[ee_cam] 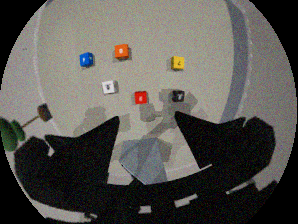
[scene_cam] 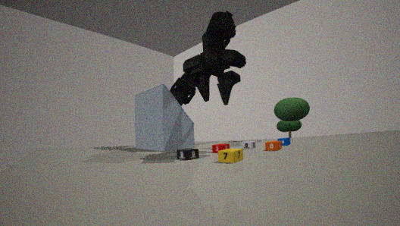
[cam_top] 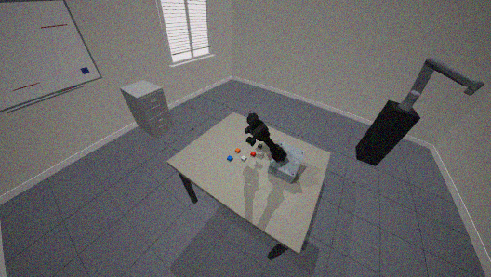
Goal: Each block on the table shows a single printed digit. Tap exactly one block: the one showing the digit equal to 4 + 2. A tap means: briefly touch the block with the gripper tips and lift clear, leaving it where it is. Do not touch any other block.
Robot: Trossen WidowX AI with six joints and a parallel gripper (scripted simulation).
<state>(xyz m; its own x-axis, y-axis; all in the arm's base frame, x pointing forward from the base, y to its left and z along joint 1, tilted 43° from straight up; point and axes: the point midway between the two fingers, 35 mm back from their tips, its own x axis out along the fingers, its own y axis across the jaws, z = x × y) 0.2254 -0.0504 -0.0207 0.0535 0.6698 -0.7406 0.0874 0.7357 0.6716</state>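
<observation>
Now: the white block 5 cm ahead of my gripper tip, 9 cm to the left of it and 12 cm below it. The rest, counted from my gripper tip: black block: 1 cm behind, 11 cm to the right, 12 cm below; then red block: 1 cm to the left, 12 cm below; then orange block: 13 cm ahead, 4 cm to the left, 12 cm below.
</observation>
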